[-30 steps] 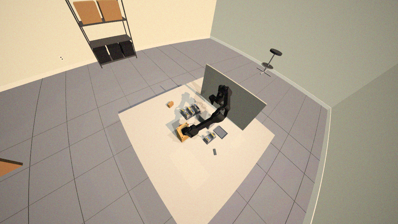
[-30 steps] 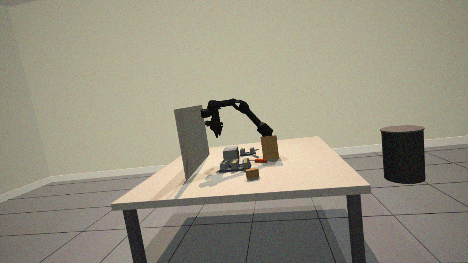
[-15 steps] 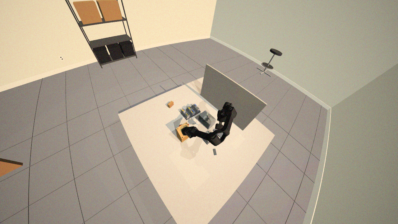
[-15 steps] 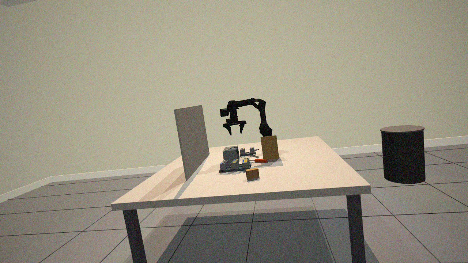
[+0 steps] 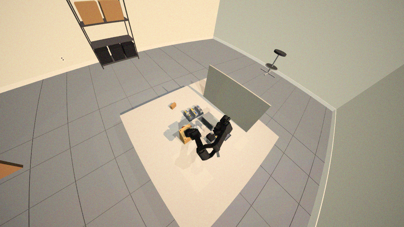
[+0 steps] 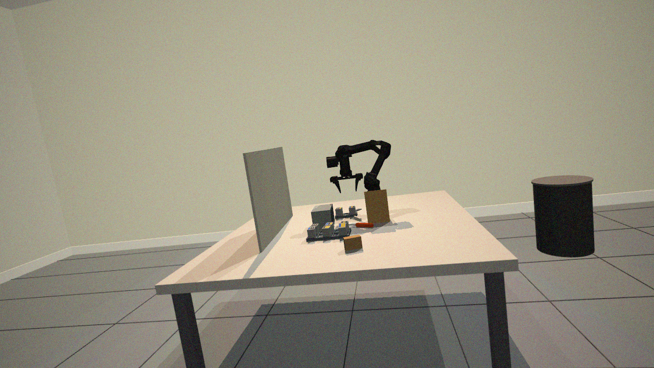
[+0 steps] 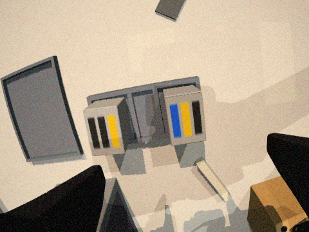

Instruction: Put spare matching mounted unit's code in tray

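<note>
The grey spare block lies 10 mm behind my gripper tip, 10 mm to the left of it and 100 mm below it. Round my gripper tip: small orange box: 80 mm behind, 590 mm to the left, 110 mm below; grey panel: 380 mm ahead, 200 mm to the left, 90 mm above; grey tray: 170 mm ahead, 10 mm to the right, 130 mm below.
</note>
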